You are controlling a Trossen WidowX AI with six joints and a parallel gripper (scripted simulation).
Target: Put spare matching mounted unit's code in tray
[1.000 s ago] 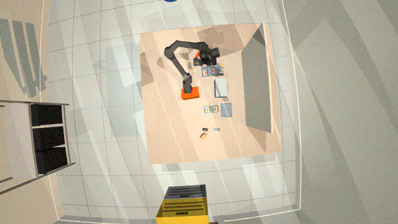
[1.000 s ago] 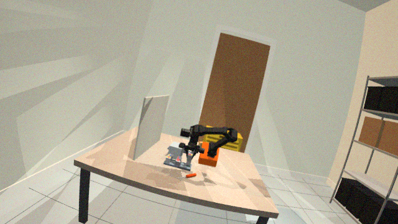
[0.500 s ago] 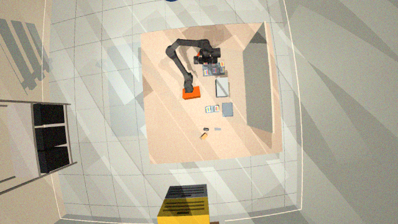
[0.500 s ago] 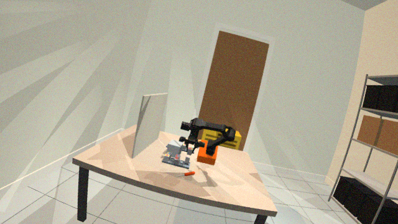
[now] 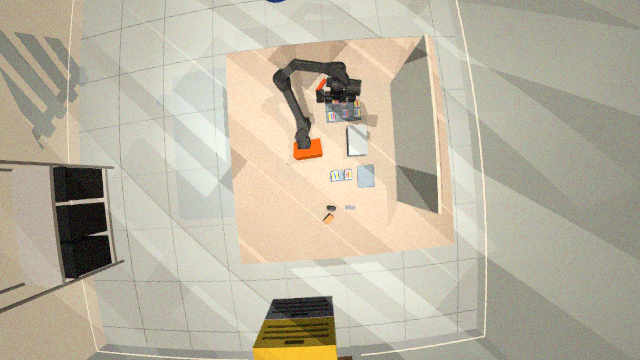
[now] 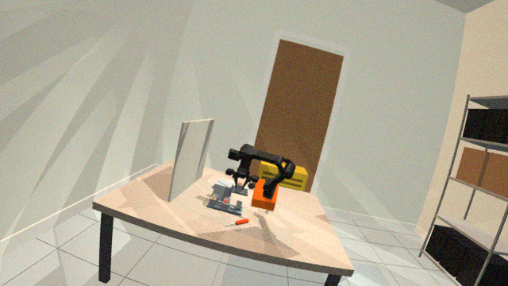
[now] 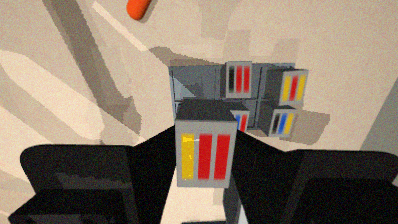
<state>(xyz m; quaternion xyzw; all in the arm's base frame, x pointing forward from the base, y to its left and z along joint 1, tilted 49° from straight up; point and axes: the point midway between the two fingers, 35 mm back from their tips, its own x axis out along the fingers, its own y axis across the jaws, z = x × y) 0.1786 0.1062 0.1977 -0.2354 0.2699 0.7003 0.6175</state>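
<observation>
Now: gripper tip 170 mm short of the shallow grey tray, 390 mm to the left of it and 130 mm above it. From my gripper tip the other things lie so: grey spare (20 mm above); holder (30 mm ahead, 380 mm to the right, 130 mm below); tall grey panel (350 mm ahead, 190 mm to the right, 90 mm above).
</observation>
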